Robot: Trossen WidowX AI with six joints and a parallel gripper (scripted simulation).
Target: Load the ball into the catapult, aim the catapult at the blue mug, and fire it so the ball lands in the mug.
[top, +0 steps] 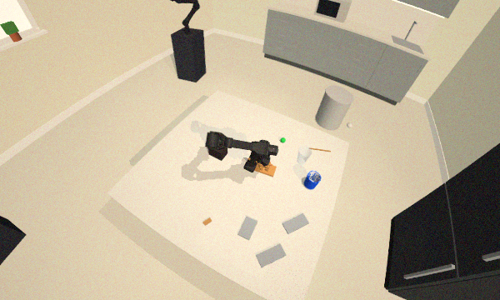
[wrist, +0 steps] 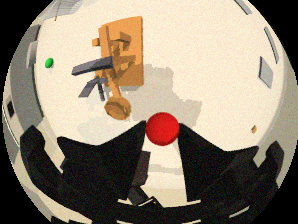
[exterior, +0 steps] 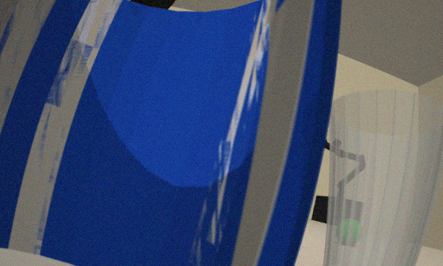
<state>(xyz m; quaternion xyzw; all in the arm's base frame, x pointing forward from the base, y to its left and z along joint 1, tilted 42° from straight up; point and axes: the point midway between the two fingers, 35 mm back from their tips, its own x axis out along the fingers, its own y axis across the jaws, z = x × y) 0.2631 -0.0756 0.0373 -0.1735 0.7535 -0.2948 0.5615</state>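
My gripper tip is now 4 cm short of the wooden catapult, 9 cm to the right of it and 6 cm above it. Also, from my gripper tip: clear glass: 31 cm ahead, 24 cm to the left, 8 cm below; then green ball: 14 cm ahead, 37 cm to the left, 9 cm below; then red ball: 1 cm above.
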